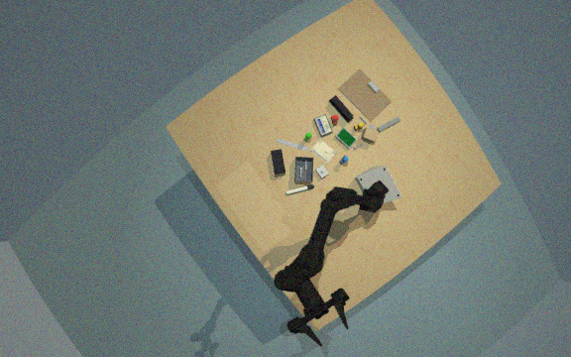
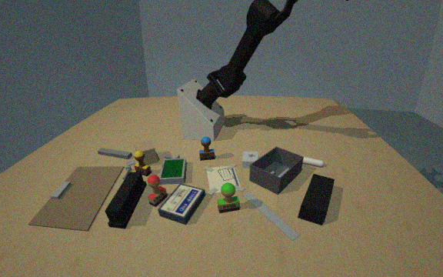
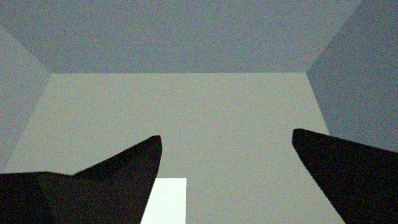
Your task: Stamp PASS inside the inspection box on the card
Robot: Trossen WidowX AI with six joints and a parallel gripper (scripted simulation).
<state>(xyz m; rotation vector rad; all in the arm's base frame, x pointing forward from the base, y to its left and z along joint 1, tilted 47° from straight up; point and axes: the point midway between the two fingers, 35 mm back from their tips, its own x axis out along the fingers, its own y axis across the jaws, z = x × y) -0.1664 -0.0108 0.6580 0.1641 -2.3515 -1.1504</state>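
Now: gripper tip 48 cm short of the black box, 21 cm to the left of it and 61 cm above it. The rest, counted from my gripper tip: grey tray: 38 cm ahead, 28 cm to the right, 61 cm below; then white card: 38 cm ahead, 41 cm to the right, 63 cm below; then blue-knobbed stamp: 28 cm ahead, 45 cm to the right, 61 cm below.
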